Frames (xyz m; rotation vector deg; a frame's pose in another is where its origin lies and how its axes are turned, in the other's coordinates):
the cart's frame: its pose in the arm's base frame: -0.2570 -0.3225 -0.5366 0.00 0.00 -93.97
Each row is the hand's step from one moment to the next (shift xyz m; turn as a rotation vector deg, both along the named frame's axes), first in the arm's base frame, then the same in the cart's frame.
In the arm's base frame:
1: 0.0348 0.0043 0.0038 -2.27 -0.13 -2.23
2: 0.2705 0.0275 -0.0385 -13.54 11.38 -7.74
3: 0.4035 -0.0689 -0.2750 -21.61 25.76 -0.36
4: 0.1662 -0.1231 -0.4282 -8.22 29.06 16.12
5: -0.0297 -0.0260 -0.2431 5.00 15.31 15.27
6: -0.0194 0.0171 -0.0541 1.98 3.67 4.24
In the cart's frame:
1: -0.0067 0.0344 0.0038 0.29 -2.26 -2.23
2: -0.0462 0.2679 -0.0385 -10.42 -14.30 -7.74
3: 0.0408 0.4073 -0.2750 -24.20 -23.34 -0.36
4: 0.1113 0.1743 -0.4282 -28.42 -10.21 16.12
5: 0.0280 -0.0278 -0.2431 -15.62 3.93 15.27
6: -0.0157 -0.0205 -0.0541 -3.80 1.72 4.24

